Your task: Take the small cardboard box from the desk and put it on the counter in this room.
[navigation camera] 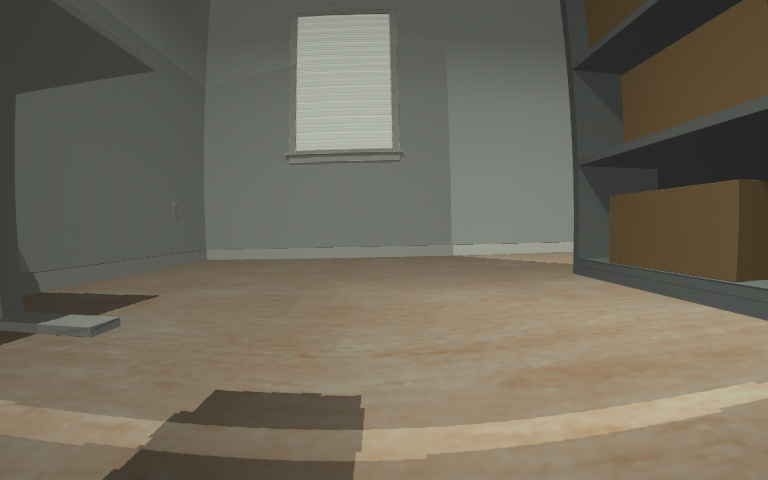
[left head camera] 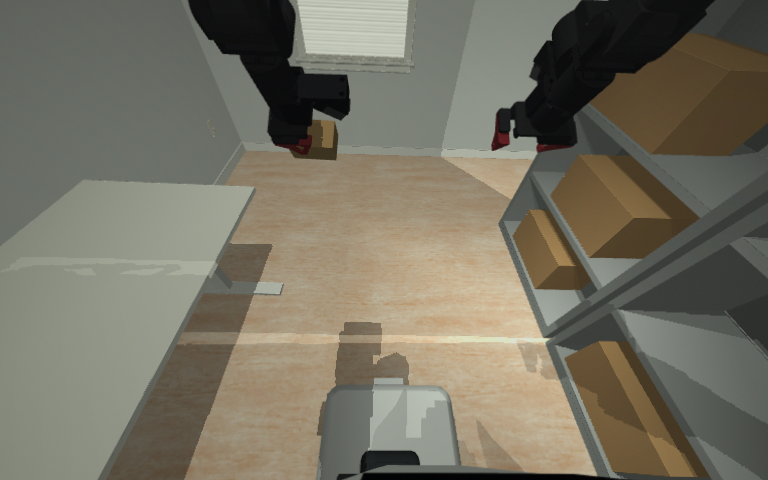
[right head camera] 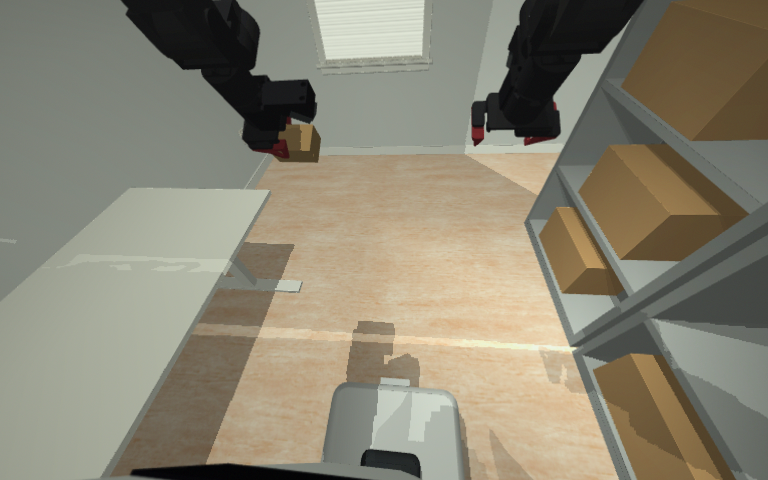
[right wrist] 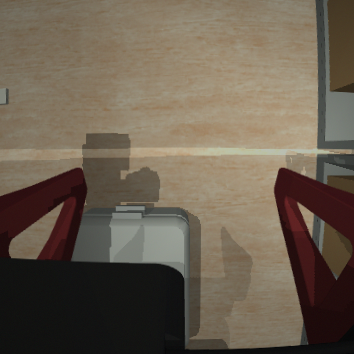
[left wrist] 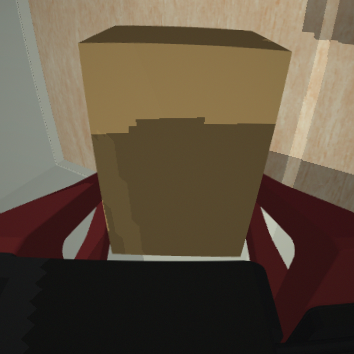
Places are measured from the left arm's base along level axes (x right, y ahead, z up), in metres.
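Pixels of known places: left gripper, fingertip midpoint: (left head camera: 305, 140) (right head camera: 287, 144) (left wrist: 178, 176); right gripper, fingertip midpoint: (left head camera: 514, 148) (right head camera: 499, 143) (right wrist: 179, 178).
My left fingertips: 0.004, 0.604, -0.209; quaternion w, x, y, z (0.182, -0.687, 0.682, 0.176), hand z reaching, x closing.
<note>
Behind a point stands the place of what it marks, as x, y, z.
The small brown cardboard box (left head camera: 324, 138) {0.050, 0.581, -0.191} (right head camera: 303, 141) {0.052, 0.582, -0.191} (left wrist: 185, 150) {0.034, 0.589, -0.187} is between the red fingers of my left gripper (left head camera: 303, 146) {0.004, 0.604, -0.209} (right head camera: 282, 145) {0.004, 0.604, -0.209} (left wrist: 178, 176) {0.004, 0.604, -0.209}, which is shut on it and holds it up in the air. My right gripper (left head camera: 522, 144) {0.450, 0.601, -0.211} (right head camera: 504, 138) {0.450, 0.601, -0.211} (right wrist: 179, 178) {0.450, 0.601, -0.211} is open, with its fingers wide apart and no thing between them, at the upper right of the head views. The white desk (left head camera: 118, 316) {-0.609, 0.413, -0.690} (right head camera: 113, 322) {-0.685, 0.356, -0.690} stands at the left of the head views, below the left gripper. A counter does not show in any view.
A grey shelf unit (left head camera: 577, 308) {1.141, 0.641, -1.064} (right head camera: 606, 316) {1.142, 0.639, -1.066} (navigation camera: 574, 141) {1.139, 1.511, -0.789} with several large cardboard boxes stands at the right. A desk foot (left head camera: 269, 288) (navigation camera: 79, 324) reaches out over the wooden floor (left head camera: 385, 237) {0.221, 1.355, -1.410} (navigation camera: 368, 328) {0.194, 0.949, -1.410}. A wall with a blinded window (left head camera: 353, 28) {-0.051, 2.483, -0.391} (navigation camera: 343, 82) {-0.046, 2.485, -0.003} is at the far end.
</note>
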